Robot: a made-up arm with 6 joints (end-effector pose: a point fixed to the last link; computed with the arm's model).
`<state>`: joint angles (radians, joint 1 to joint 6).
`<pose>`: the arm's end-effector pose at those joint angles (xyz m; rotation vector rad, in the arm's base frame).
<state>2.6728 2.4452 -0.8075 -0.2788 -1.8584 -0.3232</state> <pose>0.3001 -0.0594 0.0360 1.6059 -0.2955 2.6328</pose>
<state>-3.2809 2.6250 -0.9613 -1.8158 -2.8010 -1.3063</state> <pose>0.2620 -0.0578 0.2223 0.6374 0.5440 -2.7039</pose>
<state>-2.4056 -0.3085 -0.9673 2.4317 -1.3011 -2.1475</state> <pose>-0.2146 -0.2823 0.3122 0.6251 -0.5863 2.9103</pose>
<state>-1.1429 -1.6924 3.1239 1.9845 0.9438 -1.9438</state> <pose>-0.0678 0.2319 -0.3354 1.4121 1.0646 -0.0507</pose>
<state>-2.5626 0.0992 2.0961 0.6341 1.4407 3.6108</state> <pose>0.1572 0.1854 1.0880 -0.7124 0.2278 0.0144</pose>
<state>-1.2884 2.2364 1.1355 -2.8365 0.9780 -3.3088</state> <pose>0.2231 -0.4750 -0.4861 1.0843 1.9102 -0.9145</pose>
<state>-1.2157 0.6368 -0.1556 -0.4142 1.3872 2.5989</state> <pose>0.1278 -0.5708 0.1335 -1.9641 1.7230 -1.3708</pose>
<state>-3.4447 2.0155 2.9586 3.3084 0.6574 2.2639</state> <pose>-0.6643 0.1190 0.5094 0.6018 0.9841 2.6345</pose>
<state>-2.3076 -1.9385 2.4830 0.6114 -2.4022 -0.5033</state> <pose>0.2565 0.3875 -0.4274 -1.3298 -1.7031 -0.6763</pose>
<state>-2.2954 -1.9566 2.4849 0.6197 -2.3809 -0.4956</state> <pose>0.2430 0.3800 -0.4360 -1.3470 -1.7202 -0.6339</pose>
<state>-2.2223 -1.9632 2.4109 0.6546 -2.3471 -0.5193</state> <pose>0.2358 0.4216 -0.4313 -1.2218 -1.8102 -0.6006</pose>
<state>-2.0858 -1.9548 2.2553 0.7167 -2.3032 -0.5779</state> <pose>0.2196 0.5195 -0.4020 -0.9378 -1.9556 -0.5832</pose>
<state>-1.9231 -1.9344 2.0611 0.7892 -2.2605 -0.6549</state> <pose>0.1716 0.6420 -0.3413 -0.5726 -2.0878 -0.5863</pose>
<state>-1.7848 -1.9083 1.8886 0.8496 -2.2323 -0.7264</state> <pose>0.1029 0.7404 -0.2649 -0.2447 -2.1598 -0.6112</pose>
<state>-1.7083 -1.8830 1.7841 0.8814 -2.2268 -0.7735</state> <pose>0.0547 0.7936 -0.2037 -0.0425 -2.1760 -0.6465</pose>
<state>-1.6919 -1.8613 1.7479 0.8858 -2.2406 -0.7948</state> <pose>0.0444 0.8149 -0.1703 0.0365 -2.1645 -0.6804</pose>
